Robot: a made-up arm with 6 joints.
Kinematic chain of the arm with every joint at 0, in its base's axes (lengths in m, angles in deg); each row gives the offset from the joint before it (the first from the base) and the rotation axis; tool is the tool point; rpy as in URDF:
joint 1: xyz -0.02 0 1.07 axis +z
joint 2: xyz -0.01 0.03 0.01 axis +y
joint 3: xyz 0 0.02 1.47 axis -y
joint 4: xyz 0 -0.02 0.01 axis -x
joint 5: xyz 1.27 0 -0.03 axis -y
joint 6: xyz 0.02 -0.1 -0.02 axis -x
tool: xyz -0.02 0.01 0.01 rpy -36 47.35 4.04
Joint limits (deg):
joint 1: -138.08..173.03
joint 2: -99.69..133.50
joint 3: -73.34..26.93
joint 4: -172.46..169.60
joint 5: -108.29..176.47
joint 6: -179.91..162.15
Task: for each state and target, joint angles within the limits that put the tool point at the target. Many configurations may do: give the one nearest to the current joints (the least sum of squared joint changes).
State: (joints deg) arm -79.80 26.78 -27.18 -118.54 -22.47 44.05
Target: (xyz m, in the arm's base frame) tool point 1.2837 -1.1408 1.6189
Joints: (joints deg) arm -45.02 29.22 -5.11 -121.05 -21.99 44.33
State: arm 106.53 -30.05 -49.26 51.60 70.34 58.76
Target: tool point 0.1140 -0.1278 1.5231
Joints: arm 117.16 -79.44 -73.34 40.77 66.84 58.40
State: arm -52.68 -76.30 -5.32 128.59 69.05 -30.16
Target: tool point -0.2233 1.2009 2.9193
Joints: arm -77.22 -67.27 11.32 130.00 69.13 -30.44
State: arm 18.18 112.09 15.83 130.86 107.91 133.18
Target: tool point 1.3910 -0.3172 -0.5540
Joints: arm -15.73 102.89 9.44 129.00 107.55 132.90
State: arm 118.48 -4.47 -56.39 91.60 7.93 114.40
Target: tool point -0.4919 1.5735 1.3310
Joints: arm 107.68 33.81 -20.34 92.72 9.27 114.89
